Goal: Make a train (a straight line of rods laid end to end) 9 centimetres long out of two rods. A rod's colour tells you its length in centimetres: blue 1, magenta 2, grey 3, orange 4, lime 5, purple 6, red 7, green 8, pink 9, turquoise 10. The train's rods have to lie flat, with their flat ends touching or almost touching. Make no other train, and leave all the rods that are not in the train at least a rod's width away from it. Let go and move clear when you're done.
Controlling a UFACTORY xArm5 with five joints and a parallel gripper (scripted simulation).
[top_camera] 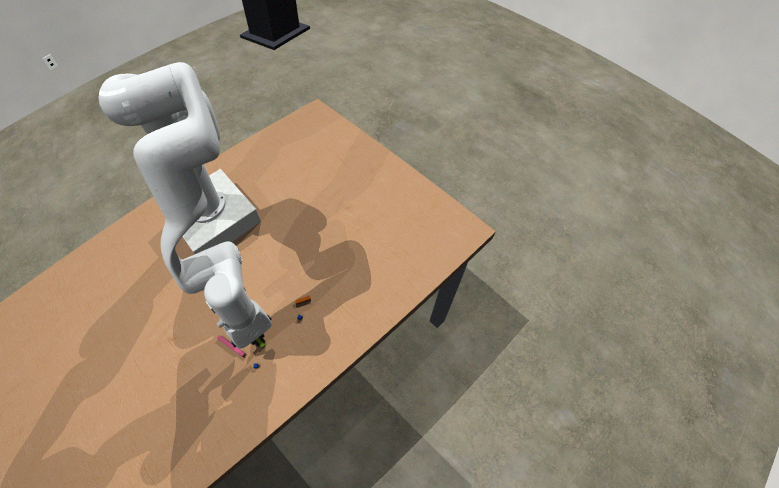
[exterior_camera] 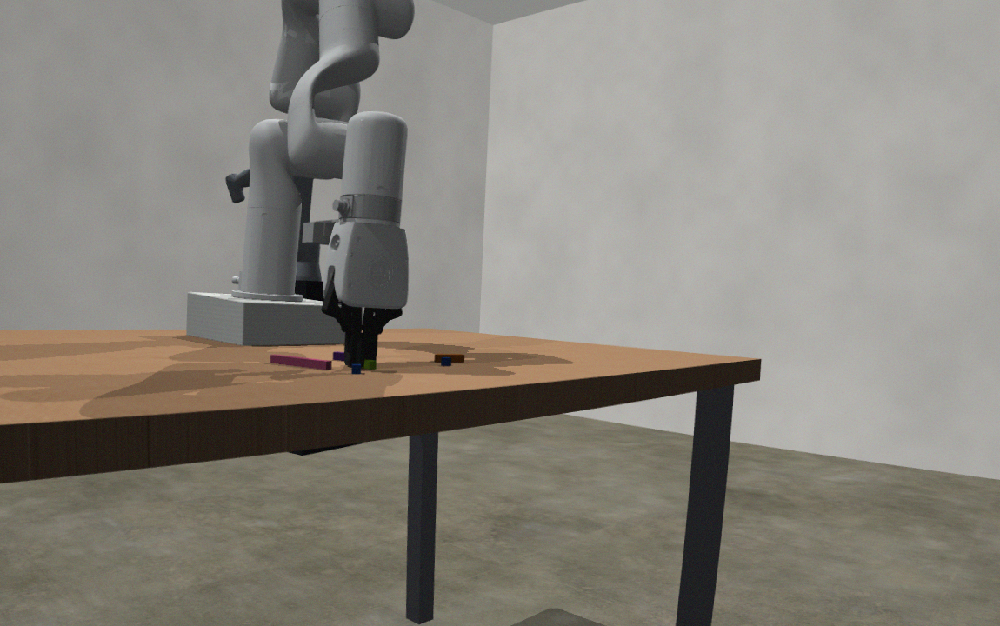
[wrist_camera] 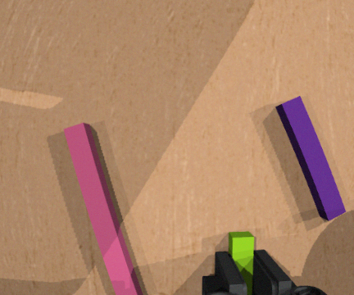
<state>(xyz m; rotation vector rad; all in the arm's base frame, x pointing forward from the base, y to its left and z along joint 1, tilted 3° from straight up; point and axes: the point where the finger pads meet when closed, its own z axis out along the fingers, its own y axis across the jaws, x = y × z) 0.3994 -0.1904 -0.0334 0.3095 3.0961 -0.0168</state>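
The lime rod lies 2 cm below my hand. From my hand the other things lie so: pink rod: 5 cm behind, 6 cm to the right, 2 cm below; then purple rod: 5 cm behind, 5 cm to the left, 2 cm below; then orange rod: 2 cm ahead, 16 cm to the left, 2 cm below.
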